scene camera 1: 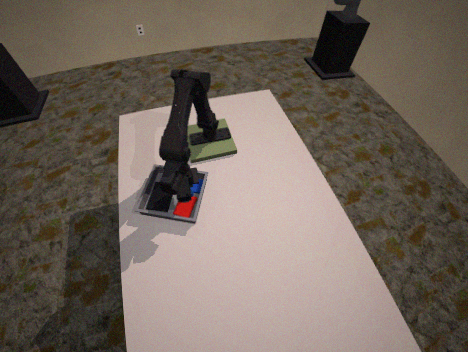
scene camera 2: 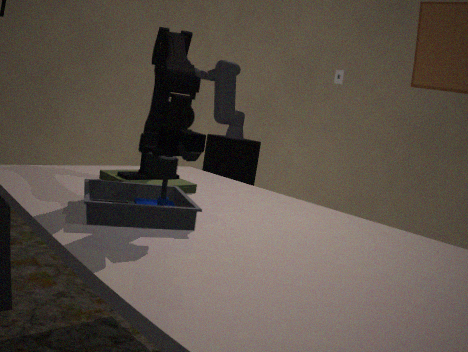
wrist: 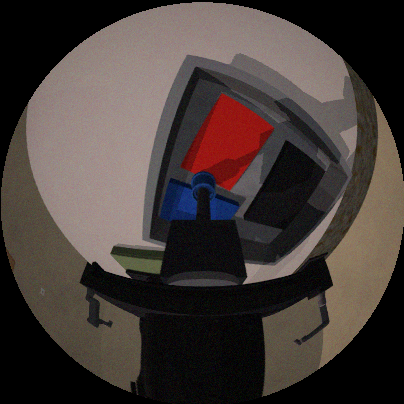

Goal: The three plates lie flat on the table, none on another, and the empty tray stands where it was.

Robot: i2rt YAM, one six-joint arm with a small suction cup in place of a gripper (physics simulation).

Note:
The suction cup [scene camera 2: 159, 163] holds nothing. The cup is 5 cm from the middle of a blue plate [wrist: 177, 204], level with it. A black plate [wrist: 293, 177] rests on a grey tray [scene camera 2: 182, 216]. A red plate [wrist: 231, 134] rests on the grey tray.
The grey tray also shows in scene camera 1 [scene camera 1: 156, 173] and in the wrist view [wrist: 199, 81]. The suction cup also shows in the wrist view [wrist: 201, 177]. Scene camera 2 misses the red plate, which is hidden by the grey tray.

